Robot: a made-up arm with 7 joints. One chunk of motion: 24 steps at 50 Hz.
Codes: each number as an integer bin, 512 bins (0 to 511) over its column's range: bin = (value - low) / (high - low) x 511, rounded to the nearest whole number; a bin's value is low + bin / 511 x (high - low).
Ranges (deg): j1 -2..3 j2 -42..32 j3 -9..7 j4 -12..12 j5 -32..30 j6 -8..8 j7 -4..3
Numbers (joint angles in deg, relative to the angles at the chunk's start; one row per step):
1: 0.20 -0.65 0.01 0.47 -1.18 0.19 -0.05
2: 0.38 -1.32 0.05 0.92 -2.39 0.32 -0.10
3: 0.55 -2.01 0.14 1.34 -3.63 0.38 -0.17
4: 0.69 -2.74 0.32 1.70 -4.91 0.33 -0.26
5: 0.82 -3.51 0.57 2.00 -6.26 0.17 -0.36
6: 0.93 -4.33 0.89 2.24 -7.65 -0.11 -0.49
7: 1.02 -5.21 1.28 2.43 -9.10 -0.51 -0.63
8: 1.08 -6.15 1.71 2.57 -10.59 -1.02 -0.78
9: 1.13 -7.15 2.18 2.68 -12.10 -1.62 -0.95
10: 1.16 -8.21 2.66 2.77 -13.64 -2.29 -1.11
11: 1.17 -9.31 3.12 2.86 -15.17 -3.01 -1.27
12: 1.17 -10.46 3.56 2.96 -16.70 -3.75 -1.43
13: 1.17 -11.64 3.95 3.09 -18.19 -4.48 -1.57
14: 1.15 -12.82 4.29 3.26 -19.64 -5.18 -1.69
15: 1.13 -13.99 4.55 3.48 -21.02 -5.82 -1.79
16: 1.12 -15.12 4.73 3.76 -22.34 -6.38 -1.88
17: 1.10 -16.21 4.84 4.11 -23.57 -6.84 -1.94
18: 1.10 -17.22 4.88 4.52 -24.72 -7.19 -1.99
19: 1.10 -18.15 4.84 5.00 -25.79 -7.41 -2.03
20: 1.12 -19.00 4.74 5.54 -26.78 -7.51 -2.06
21: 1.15 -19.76 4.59 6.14 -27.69 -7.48 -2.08
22: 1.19 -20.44 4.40 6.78 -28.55 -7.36 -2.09
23: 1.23 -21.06 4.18 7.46 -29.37 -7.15 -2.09
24: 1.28 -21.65 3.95 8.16 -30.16 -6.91 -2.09
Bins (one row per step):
1: 225 286 288 266 254 262 288
2: 243 281 289 275 244 266 285
3: 261 276 292 284 234 268 280
4: 275 271 298 292 223 266 273
5: 288 266 306 298 212 261 266
6: 299 260 316 303 201 252 256
7: 309 254 328 307 189 239 246
8: 315 248 342 310 176 223 235
9: 320 241 357 313 164 204 223
10: 323 233 372 314 151 182 211
11: 324 226 387 316 139 159 199
12: 324 218 401 319 126 136 188
13: 324 210 414 321 114 112 177
14: 322 201 424 325 102 90 169
15: 320 193 433 330 90 70 161
16: 319 186 439 336 80 52 155
17: 317 178 442 343 69 37 150
18: 317 171 443 352 60 26 147
19: 317 165 442 362 51 19 144
20: 319 159 439 373 43 16 142
21: 322 154 434 386 36 17 140
22: 326 149 428 400 28 20 139
23: 330 145 421 414 22 27 139
24: 335 141 414 429 15 35 139

